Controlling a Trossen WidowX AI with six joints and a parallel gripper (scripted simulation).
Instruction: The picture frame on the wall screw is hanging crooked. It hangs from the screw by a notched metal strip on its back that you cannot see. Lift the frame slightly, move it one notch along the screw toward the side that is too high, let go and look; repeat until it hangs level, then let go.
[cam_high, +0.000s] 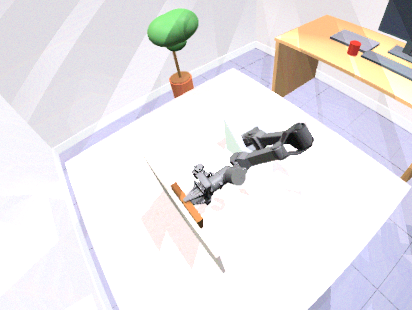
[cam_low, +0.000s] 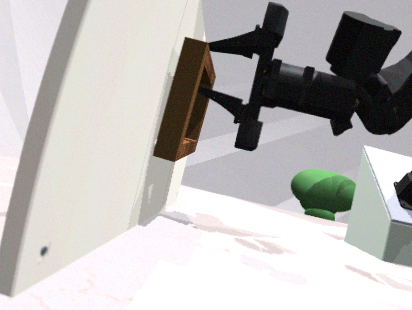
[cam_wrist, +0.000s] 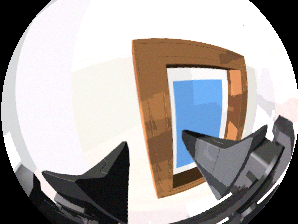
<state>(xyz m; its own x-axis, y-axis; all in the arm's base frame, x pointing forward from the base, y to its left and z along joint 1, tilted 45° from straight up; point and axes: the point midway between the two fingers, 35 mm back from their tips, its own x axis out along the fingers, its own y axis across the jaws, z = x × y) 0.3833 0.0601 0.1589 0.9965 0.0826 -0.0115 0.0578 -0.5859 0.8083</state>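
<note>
My gripper tip is 10 mm to the left of the brown picture frame and 50 mm above it. Also, from my gripper tip: wall panel: 10 mm ahead, 60 mm below.
</note>
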